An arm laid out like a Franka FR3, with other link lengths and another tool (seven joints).
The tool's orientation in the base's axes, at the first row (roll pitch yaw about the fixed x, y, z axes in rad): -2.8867, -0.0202, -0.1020
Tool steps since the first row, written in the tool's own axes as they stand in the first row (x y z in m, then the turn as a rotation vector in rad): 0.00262, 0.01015, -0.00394, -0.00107, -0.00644, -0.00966; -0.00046, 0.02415, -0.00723, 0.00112, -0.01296, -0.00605; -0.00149, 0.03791, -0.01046, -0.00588, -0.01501, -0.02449; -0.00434, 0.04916, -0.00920, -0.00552, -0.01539, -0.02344; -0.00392, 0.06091, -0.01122, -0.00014, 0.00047, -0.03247; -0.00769, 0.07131, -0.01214, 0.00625, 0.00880, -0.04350; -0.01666, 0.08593, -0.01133, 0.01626, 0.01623, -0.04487
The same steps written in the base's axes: 0.00148, -0.01102, 0.00131, -0.00090, 0.00391, 0.01095; -0.00304, -0.02501, 0.00090, 0.00205, 0.01086, 0.00914; -0.00550, -0.03897, 0.00053, -0.00555, 0.00896, 0.02736; -0.00933, -0.04920, -0.00358, -0.00511, 0.00955, 0.02645; -0.01010, -0.06106, -0.00458, -0.00165, -0.00852, 0.03129; -0.01486, -0.07092, -0.00639, 0.00343, -0.01994, 0.03999; -0.02511, -0.08389, -0.01104, 0.01263, -0.02845, 0.03965
